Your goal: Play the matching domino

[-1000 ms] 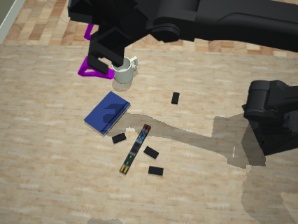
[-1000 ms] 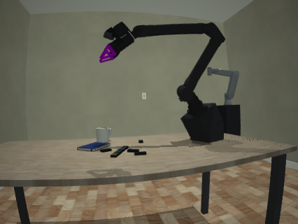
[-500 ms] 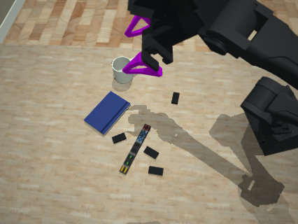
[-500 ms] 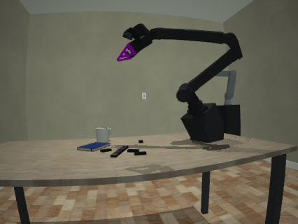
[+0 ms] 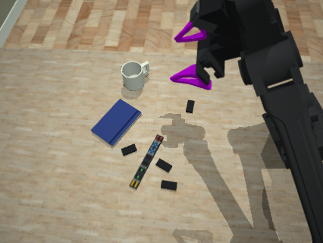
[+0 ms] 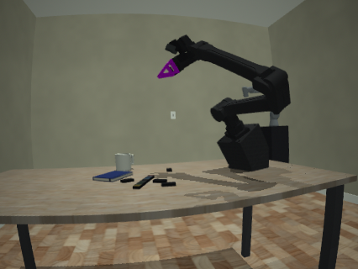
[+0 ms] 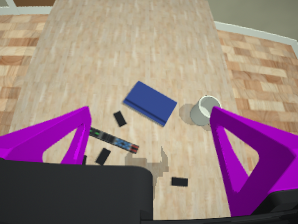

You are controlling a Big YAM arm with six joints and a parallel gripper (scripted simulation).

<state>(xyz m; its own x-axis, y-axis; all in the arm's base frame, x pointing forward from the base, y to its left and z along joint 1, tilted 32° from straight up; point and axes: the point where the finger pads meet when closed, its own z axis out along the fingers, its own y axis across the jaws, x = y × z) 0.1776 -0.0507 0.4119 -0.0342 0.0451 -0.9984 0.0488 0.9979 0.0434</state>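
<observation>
Now: hand 3 cm short of the black domino, 9 cm to the right of it and 44 cm above it. Also, from my hand: white mug (20 cm ahead, 25 cm to the right, 41 cm below); then blue book (23 cm ahead, 6 cm to the right, 44 cm below).
</observation>
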